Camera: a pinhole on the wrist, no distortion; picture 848 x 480 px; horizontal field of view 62.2 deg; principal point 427.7 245.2 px. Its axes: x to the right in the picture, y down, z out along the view. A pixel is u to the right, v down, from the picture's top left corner.
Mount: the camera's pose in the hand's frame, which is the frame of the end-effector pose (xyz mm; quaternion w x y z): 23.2 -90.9 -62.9 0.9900 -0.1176 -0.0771 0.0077
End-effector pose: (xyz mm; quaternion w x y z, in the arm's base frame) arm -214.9 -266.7 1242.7 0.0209 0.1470 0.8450 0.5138
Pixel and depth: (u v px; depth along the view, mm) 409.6 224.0 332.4
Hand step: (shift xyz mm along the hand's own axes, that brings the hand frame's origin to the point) -36.6 -23.9 257.4
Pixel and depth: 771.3 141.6 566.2
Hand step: 209.0 -31.6 542.2
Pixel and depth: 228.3 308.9 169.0
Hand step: -50.2 -38.5 88.6
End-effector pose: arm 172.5 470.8 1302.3 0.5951 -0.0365 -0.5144 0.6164
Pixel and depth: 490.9 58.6 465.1
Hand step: -7.7 -101.8 419.0
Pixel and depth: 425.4 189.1 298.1
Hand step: -23.9 -45.0 228.8
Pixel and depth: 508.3 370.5 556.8
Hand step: 0.6 136.7 458.3
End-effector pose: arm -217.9 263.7 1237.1 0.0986 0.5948 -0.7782 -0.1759
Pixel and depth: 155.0 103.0 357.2
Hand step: -169.1 -83.0 276.2
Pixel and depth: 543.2 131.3 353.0
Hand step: 25.8 -62.8 298.3
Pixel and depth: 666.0 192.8 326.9
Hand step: 82.1 -35.2 273.5
